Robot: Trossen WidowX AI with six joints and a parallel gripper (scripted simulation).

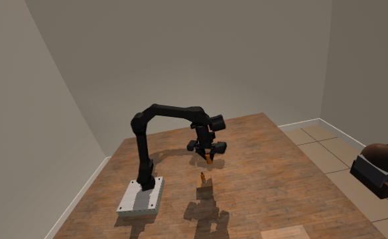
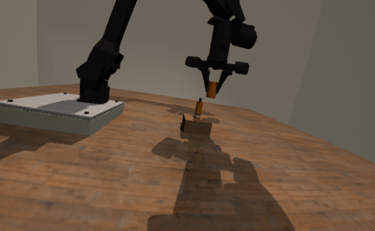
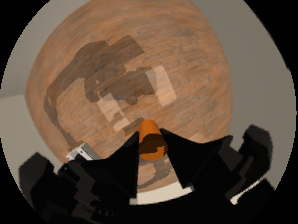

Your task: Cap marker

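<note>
The wooden holder block lies 9 cm below my gripper tip, 5 cm to the right of it and 5 cm behind it. The rest, counted from my gripper tip: orange cap (1 cm above).
</note>
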